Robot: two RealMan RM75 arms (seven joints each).
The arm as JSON. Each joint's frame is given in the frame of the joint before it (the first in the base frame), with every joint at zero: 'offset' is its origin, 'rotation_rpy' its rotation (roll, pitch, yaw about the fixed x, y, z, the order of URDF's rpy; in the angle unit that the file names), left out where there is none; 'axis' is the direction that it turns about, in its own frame. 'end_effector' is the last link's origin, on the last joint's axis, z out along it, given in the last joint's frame.
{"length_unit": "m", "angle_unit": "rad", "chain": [
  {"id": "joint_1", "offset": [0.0, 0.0, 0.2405], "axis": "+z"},
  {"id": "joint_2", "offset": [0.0, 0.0, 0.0], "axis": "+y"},
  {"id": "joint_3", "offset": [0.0, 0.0, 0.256], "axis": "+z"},
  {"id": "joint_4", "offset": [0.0, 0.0, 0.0], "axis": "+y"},
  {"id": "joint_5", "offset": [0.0, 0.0, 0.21], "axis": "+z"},
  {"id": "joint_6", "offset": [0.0, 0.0, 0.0], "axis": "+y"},
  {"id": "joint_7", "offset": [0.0, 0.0, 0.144], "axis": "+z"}
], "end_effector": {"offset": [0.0, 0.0, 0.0]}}
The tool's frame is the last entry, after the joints.
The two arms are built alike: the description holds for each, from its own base.
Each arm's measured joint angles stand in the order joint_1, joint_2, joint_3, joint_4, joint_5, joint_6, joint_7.
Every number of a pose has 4 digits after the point. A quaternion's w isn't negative.
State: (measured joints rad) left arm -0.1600 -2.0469 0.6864 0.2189 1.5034 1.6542 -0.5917; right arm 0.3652 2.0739 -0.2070 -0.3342 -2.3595 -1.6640 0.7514
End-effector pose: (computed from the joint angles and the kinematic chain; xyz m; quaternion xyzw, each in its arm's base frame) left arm -0.3467 0.2018 -0.0091 -0.8432 -0.1752 -0.3593 0.3594; right arm 0.3325 0.2260 -0.0338 -0.9332 0.1617 0.2705 0.1728
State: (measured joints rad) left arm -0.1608 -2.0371 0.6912 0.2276 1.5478 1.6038 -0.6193; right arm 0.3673 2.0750 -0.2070 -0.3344 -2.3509 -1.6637 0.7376
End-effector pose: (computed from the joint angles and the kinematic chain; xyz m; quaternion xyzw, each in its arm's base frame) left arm -0.3548 0.2018 -0.0120 -0.8568 -0.1920 -0.3314 0.3453; right arm 0.3315 0.2276 -0.0336 -0.9331 0.1544 0.2718 0.1778
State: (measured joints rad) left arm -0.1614 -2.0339 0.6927 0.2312 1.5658 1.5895 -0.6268; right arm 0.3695 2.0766 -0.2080 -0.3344 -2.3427 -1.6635 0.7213
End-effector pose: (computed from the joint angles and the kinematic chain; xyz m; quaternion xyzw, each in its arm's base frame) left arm -0.3572 0.2016 -0.0130 -0.8619 -0.1956 -0.3219 0.3395; right arm 0.3303 0.2291 -0.0336 -0.9333 0.1459 0.2730 0.1823
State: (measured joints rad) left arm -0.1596 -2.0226 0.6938 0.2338 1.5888 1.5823 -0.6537; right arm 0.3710 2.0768 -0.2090 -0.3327 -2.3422 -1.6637 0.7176
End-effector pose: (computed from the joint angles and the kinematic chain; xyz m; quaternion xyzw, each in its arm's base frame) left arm -0.3612 0.1999 -0.0112 -0.8664 -0.2058 -0.3140 0.3292; right arm 0.3296 0.2294 -0.0340 -0.9335 0.1437 0.2735 0.1819
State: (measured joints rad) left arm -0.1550 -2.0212 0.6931 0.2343 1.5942 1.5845 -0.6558; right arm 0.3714 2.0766 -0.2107 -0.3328 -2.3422 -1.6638 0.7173
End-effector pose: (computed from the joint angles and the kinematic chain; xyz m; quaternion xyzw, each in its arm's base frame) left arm -0.3622 0.1978 -0.0110 -0.8670 -0.2077 -0.3129 0.3276; right arm 0.3295 0.2294 -0.0341 -0.9339 0.1430 0.2732 0.1812
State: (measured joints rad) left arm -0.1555 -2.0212 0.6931 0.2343 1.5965 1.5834 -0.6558; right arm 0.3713 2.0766 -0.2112 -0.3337 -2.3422 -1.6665 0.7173
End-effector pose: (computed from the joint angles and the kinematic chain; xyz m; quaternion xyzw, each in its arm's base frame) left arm -0.3622 0.1978 -0.0113 -0.8676 -0.2077 -0.3121 0.3268; right arm 0.3293 0.2293 -0.0339 -0.9339 0.1424 0.2738 0.1805
